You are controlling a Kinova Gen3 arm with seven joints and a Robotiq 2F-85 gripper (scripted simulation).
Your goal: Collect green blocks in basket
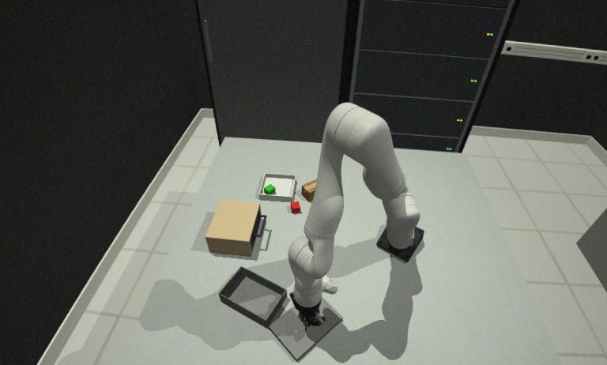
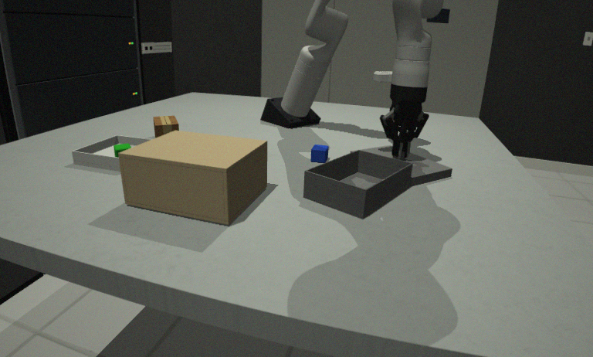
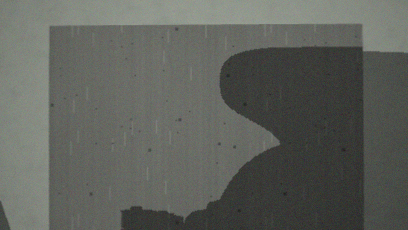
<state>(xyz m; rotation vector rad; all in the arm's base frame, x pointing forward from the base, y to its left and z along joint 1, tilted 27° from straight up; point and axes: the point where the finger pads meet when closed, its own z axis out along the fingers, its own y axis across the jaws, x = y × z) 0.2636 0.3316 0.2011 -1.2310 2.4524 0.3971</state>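
Right now my hand is 3 cm above the lid. The rest, counted from my hand: light wooden cabinet: 33 cm ahead, 28 cm to the right; cabinet drawer: 32 cm ahead, 28 cm to the right; red block: 47 cm to the right, 16 cm ahead, 3 cm below.
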